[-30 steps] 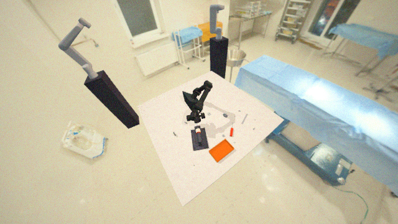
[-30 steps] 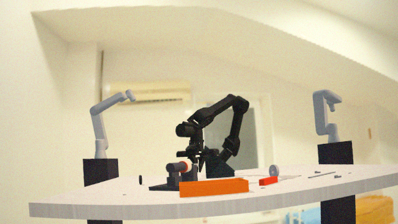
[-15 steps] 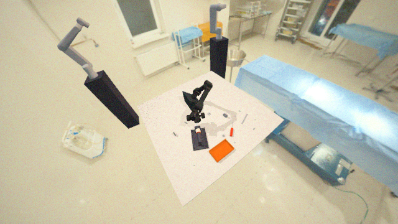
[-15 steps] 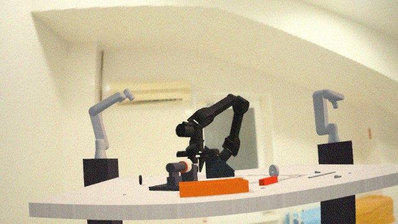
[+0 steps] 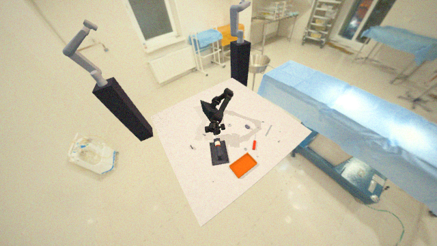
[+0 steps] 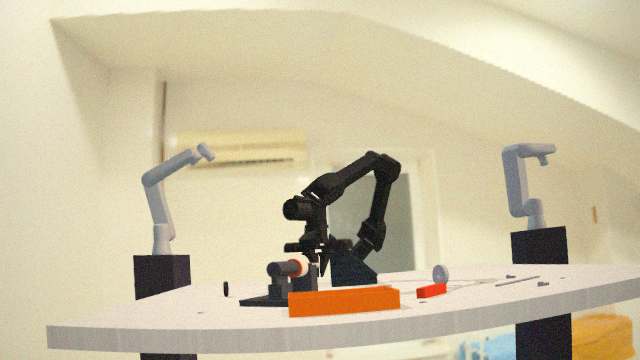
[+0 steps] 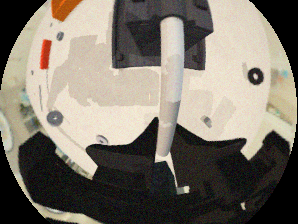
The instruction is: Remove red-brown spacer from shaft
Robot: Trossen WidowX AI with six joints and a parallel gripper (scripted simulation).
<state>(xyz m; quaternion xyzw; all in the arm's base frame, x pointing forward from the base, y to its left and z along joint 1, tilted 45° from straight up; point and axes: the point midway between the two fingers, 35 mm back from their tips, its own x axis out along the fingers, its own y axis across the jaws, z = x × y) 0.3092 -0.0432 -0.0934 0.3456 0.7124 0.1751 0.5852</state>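
My gripper tip is now 8 cm short of the grey shaft, 3 cm below it and 2 cm to the left of it. The rest, counted from my gripper tip: round grey disc 32 cm to the left, 7 cm ahead, 2 cm below; then red-brown spacer 16 cm ahead, 5 cm to the right, 3 cm above; then small black ring 27 cm to the right, 2 cm below, 2 cm ahead.
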